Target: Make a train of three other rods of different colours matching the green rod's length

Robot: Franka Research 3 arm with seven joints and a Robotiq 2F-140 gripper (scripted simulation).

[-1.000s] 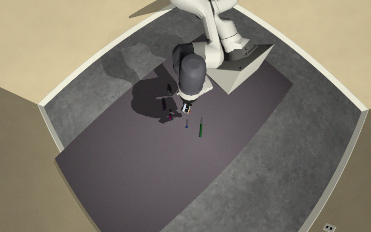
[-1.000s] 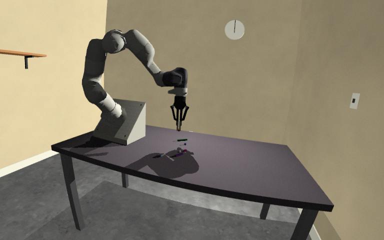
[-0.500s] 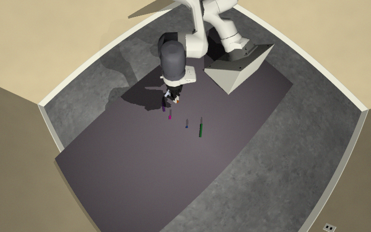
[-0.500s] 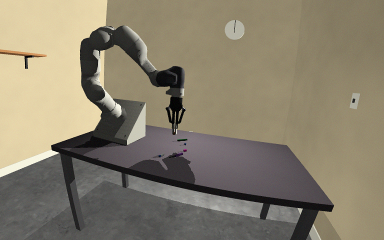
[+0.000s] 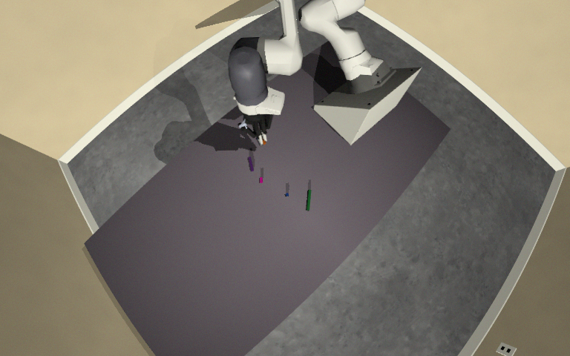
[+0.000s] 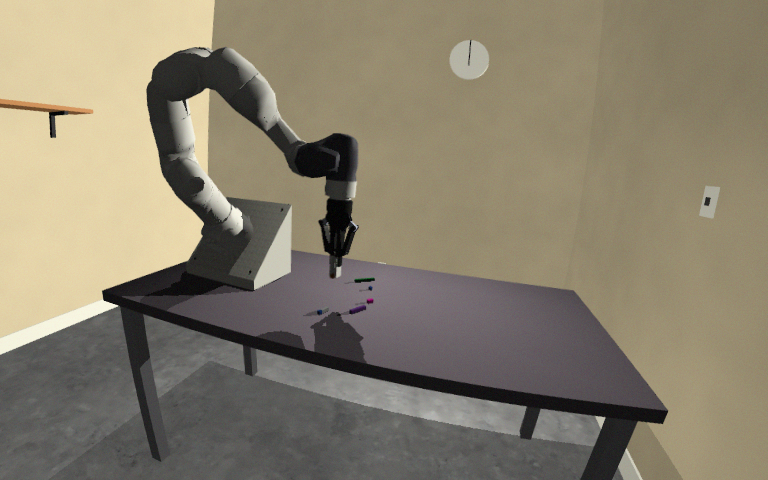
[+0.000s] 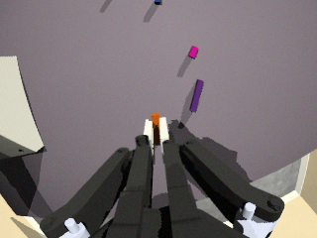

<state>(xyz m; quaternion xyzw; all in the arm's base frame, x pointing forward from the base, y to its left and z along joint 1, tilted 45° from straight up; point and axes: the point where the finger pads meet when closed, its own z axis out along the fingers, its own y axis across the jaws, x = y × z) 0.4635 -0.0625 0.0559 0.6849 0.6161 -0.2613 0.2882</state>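
Now: hand 1 cm past the grey rod, 4 cm to the left of it and 13 cm above it. Also, from my hand: purple rod 8 cm ahead, 1 cm to the left, 13 cm below; then magenta rod 9 cm ahead, 9 cm to the left, 13 cm below; then orange rod 3 cm below.
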